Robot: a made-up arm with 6 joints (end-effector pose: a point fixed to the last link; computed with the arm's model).
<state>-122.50 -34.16 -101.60 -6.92 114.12 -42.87</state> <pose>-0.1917 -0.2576 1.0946 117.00 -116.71 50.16</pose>
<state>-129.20 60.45 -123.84 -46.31 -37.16 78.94</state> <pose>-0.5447 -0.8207 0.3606 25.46 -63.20 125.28</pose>
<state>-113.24 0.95 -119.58 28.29 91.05 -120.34</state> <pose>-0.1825 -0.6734 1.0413 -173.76 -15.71 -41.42</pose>
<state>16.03 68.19 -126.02 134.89 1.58 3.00</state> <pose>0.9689 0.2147 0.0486 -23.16 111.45 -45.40</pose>
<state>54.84 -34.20 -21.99 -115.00 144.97 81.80</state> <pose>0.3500 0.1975 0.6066 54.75 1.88 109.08</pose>
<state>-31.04 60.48 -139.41 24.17 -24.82 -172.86</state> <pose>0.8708 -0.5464 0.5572 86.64 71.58 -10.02</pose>
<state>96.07 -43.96 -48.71 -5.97 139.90 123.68</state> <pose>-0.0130 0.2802 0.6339 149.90 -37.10 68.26</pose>
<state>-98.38 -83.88 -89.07 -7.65 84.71 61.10</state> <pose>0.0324 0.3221 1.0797 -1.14 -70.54 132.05</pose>
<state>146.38 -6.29 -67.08 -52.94 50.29 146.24</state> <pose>-0.5771 0.4147 0.6131 -91.39 -8.22 -10.38</pose>
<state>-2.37 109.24 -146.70 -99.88 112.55 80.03</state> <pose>0.8345 -0.2009 -0.3035 89.07 -9.14 47.71</pose>
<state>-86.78 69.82 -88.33 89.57 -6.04 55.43</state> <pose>-0.0428 -0.7277 -0.1934 -86.37 -118.28 55.48</pose>
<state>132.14 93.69 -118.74 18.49 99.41 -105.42</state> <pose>-0.4791 0.4459 -0.4336 -22.59 93.61 -144.66</pose>
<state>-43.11 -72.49 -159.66 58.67 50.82 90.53</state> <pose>-0.6528 0.6801 0.8720 -8.27 -27.17 -70.33</pose>
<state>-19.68 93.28 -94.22 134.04 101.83 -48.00</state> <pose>0.6720 -0.0985 -0.4632 -7.71 70.92 -31.84</pose>
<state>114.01 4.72 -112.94 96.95 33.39 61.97</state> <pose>-0.2856 0.6818 1.0212 -72.31 43.65 85.77</pose>
